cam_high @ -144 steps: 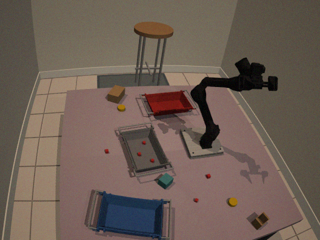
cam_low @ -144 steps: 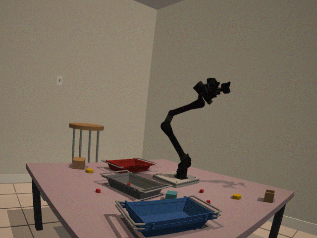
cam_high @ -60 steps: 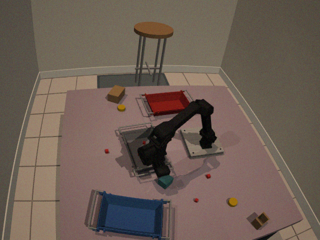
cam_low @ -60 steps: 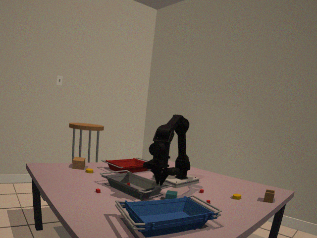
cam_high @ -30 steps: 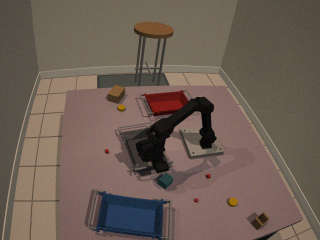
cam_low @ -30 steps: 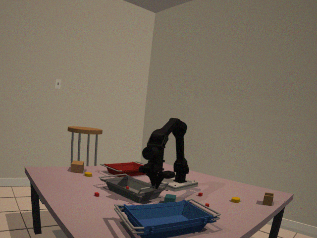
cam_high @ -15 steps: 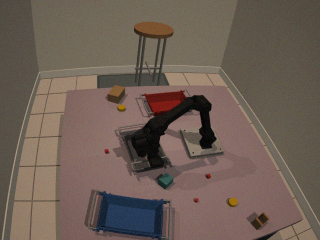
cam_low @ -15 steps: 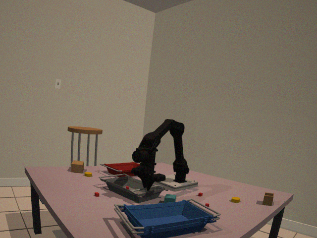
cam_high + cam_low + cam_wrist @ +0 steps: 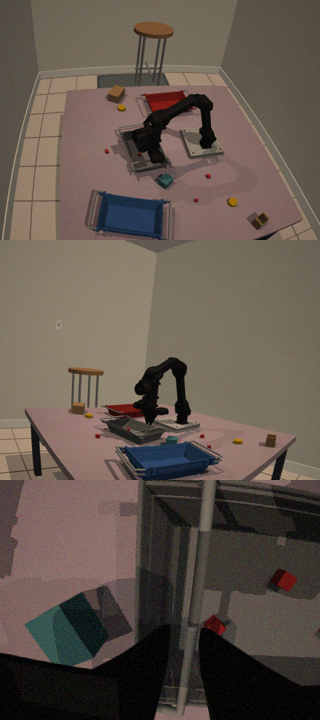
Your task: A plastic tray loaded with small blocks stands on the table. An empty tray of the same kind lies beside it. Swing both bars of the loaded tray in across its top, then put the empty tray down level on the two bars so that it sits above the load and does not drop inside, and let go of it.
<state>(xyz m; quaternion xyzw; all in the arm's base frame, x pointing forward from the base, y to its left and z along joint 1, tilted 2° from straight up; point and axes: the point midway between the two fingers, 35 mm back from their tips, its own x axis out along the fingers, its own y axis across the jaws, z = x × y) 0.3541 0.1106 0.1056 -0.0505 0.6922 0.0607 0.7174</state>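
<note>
Right now my gripper tip is 210 mm past the red tray, 500 mm to the left of it and 50 mm above it. From my gripper tip the other things lie so: teal cube (70 mm behind, 110 mm to the left, 70 mm below); then small brown box (500 mm behind, 450 mm to the left, 80 mm below); then tan box (130 mm ahead, 620 mm to the right, 60 mm below).
</note>
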